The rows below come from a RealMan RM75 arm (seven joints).
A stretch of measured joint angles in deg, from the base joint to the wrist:
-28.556, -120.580, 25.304, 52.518, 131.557, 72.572, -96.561
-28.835, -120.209, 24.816, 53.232, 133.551, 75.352, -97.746
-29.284, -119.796, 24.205, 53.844, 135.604, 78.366, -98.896
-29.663, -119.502, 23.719, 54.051, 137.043, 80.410, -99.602
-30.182, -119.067, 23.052, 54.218, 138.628, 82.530, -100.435
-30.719, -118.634, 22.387, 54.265, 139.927, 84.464, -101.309
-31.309, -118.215, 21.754, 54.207, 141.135, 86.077, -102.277
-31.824, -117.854, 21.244, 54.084, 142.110, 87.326, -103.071
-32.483, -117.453, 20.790, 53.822, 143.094, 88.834, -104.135
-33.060, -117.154, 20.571, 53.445, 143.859, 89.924, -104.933
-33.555, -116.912, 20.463, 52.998, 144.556, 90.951, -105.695
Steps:
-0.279, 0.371, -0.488, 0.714, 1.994, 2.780, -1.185
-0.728, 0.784, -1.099, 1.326, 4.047, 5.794, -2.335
-1.107, 1.078, -1.585, 1.533, 5.486, 7.838, -3.041
-1.626, 1.513, -2.252, 1.700, 7.071, 9.958, -3.874
-2.163, 1.946, -2.917, 1.747, 8.370, 11.892, -4.748
-2.753, 2.365, -3.550, 1.689, 9.578, 13.505, -5.716
-3.268, 2.726, -4.060, 1.566, 10.553, 14.754, -6.510
-3.927, 3.127, -4.514, 1.304, 11.537, 16.262, -7.574
-4.504, 3.426, -4.733, 0.927, 12.302, 17.352, -8.372
-4.999, 3.668, -4.841, 0.480, 12.999, 18.379, -9.134

